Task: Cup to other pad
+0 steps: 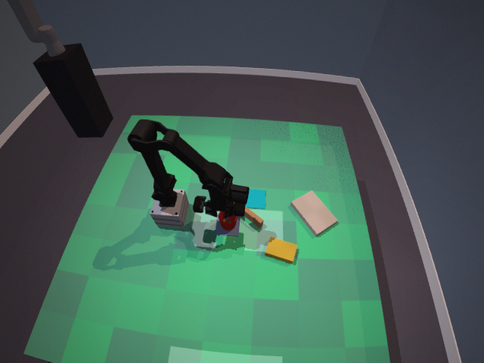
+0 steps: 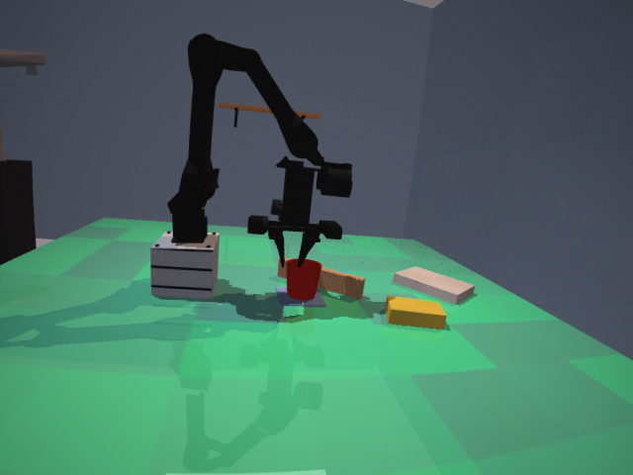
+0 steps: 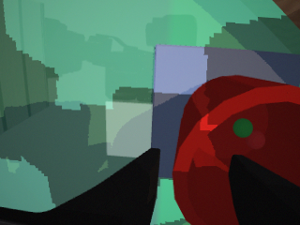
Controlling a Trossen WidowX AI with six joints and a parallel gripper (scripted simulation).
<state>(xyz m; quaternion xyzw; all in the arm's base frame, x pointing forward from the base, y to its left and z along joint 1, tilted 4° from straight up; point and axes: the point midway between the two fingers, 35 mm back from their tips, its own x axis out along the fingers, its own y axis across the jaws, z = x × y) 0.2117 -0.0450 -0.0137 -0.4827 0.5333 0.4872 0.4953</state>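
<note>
My gripper tip is 30 mm short of the red cup and 20 mm above it. The rest, counted from my gripper tip: red marble 40 mm ahead, 10 mm to the right, 50 mm below; then lilac pad 30 mm ahead, 70 mm below; then wooden block 80 mm ahead, 60 mm to the left, 50 mm below.
</note>
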